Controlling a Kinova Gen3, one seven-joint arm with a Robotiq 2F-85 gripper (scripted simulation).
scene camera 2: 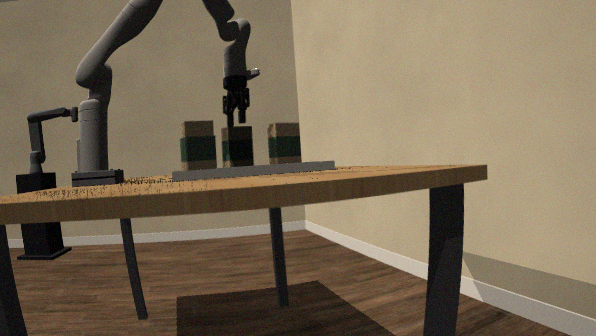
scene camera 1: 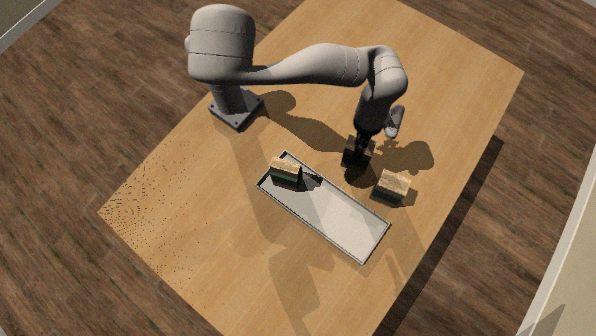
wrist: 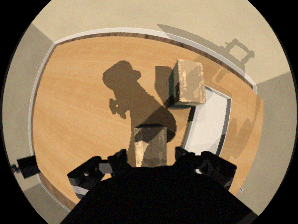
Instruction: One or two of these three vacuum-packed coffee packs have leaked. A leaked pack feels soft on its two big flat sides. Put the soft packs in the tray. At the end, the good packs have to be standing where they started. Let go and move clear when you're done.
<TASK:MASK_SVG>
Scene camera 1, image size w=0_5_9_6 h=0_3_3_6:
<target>grey tray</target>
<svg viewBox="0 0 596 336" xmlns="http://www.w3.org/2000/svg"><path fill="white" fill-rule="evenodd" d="M284 150L278 158L298 163L302 166L303 178L298 192L273 185L270 167L255 186L328 242L362 265L390 223L287 150Z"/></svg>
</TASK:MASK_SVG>
